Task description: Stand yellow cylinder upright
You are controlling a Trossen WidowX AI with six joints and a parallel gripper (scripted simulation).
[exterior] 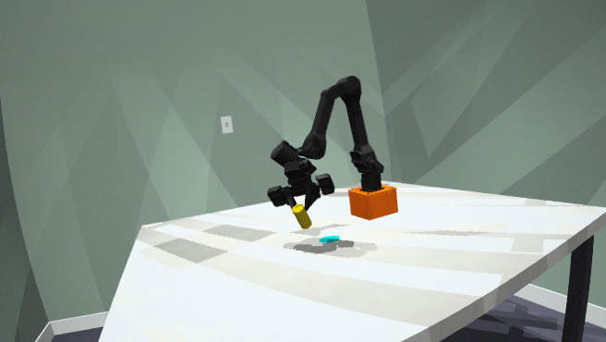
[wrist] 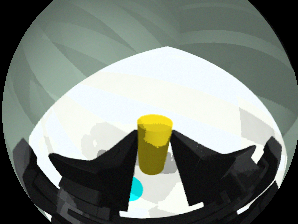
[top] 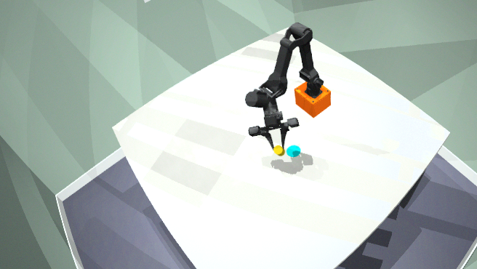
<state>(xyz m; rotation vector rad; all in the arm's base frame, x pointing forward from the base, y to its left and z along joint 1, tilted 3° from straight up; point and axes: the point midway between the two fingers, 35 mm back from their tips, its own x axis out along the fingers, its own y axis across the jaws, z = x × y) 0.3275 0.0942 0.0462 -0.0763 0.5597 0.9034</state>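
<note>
The cyan circle lies 90 mm behind my gripper tip, 20 mm to the right of it and 110 mm below it. The rest, counted from my gripper tip: yellow tall cylinder: 10 mm behind, 10 mm to the right, 20 mm below.
</note>
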